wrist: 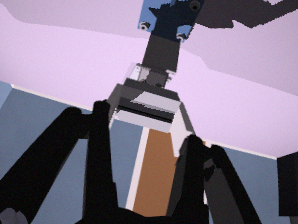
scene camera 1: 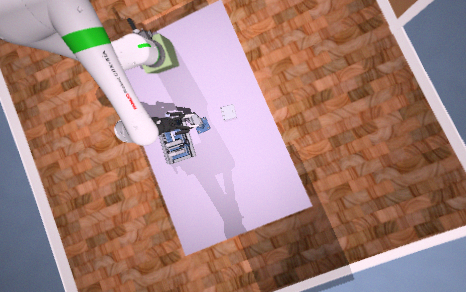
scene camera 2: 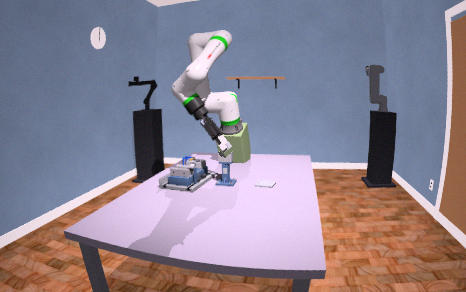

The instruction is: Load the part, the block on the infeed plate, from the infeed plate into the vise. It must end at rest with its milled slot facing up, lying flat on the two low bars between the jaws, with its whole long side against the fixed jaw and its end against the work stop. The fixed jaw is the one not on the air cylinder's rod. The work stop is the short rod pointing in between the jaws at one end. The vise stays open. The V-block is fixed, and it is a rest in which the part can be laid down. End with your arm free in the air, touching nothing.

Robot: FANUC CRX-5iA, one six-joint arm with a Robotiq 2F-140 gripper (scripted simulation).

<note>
In view: the gripper (wrist: pixel 147 103) and a part (wrist: pixel 143 104).
</note>
